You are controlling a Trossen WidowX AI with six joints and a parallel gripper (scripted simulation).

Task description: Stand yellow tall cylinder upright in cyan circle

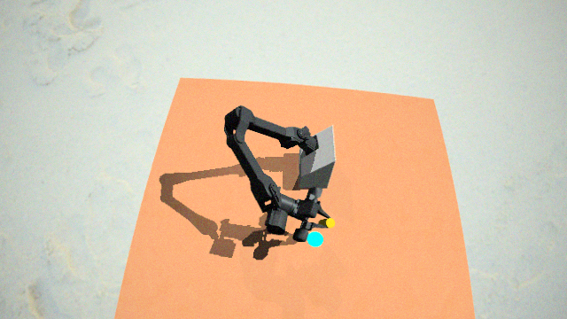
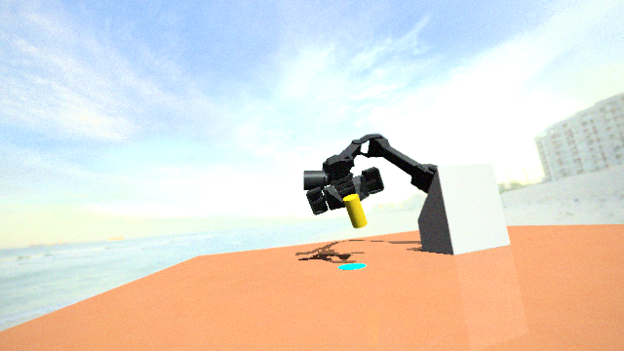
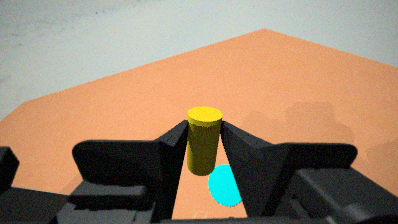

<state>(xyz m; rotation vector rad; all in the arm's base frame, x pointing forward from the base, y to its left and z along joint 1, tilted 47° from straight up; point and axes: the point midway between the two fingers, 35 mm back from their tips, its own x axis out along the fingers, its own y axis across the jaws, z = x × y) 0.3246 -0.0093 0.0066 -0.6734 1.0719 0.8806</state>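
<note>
My gripper tip is now 13 cm above the cyan circle and 3 cm to the left of it. Round my gripper tip: yellow tall cylinder (2 cm below, 1 cm to the right, 1 cm behind).
</note>
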